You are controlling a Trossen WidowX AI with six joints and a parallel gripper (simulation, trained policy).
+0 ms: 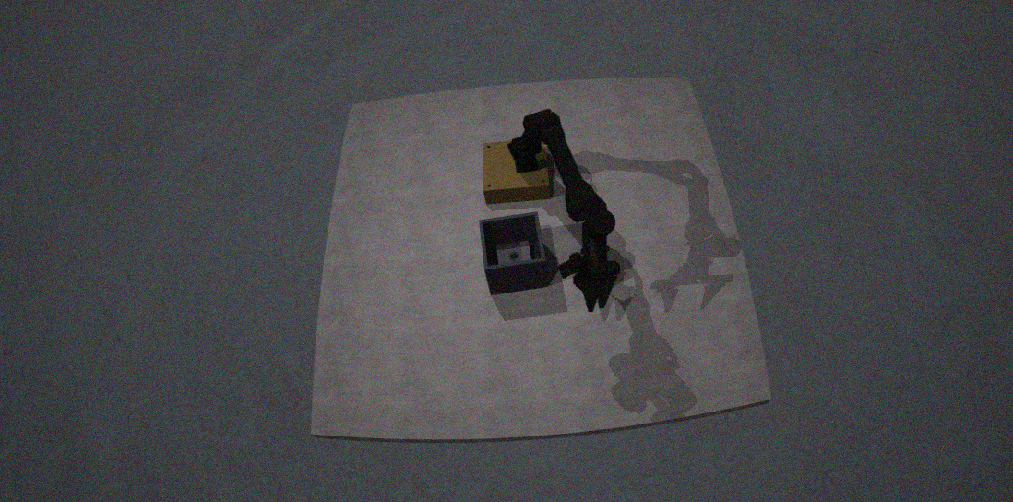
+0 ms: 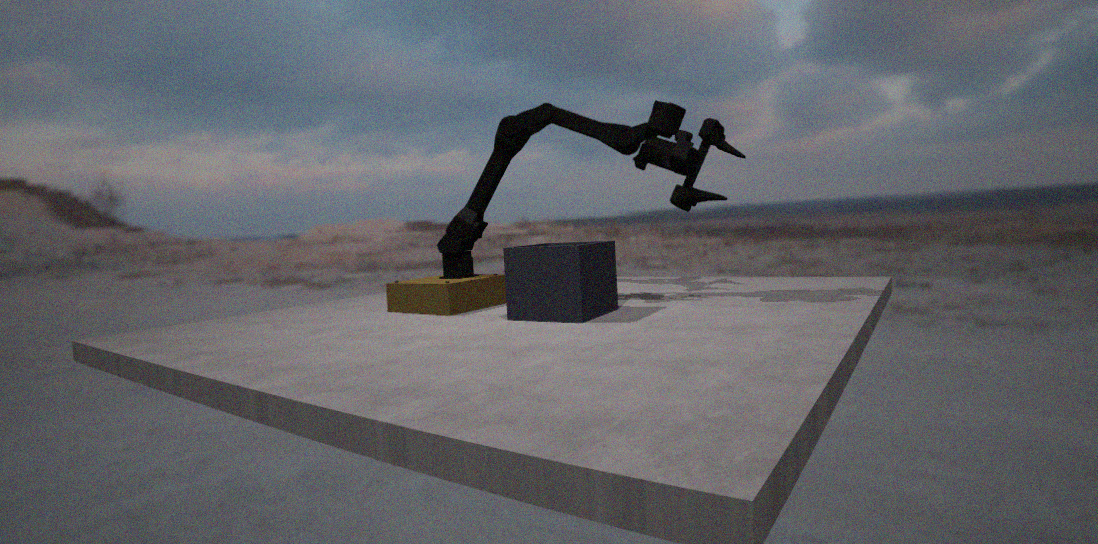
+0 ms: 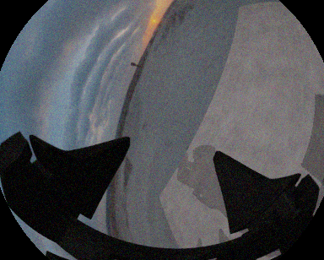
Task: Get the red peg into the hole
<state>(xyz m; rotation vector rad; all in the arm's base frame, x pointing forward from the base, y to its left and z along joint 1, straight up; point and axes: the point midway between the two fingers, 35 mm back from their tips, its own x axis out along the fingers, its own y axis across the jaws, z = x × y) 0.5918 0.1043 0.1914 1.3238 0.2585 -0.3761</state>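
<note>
Right now the red peg is 45 cm behind my gripper tip, 1 cm to the left of it and 21 cm below it. From my gripper tip the other things lie so: grey plate 30 cm behind, 17 cm to the right, 20 cm below.
</note>
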